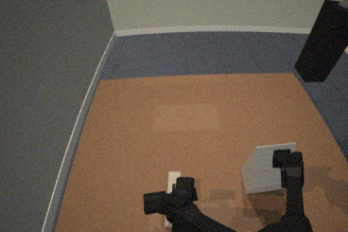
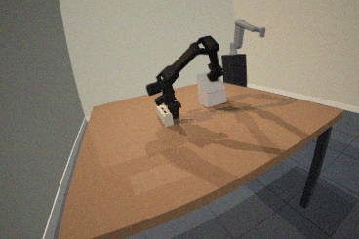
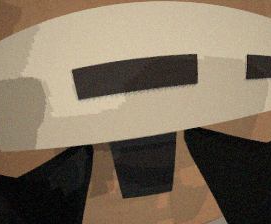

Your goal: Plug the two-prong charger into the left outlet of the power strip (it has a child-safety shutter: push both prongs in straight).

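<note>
The dark two-prong charger lies 2 cm ahead of my gripper tip and 1 cm above it.
</note>
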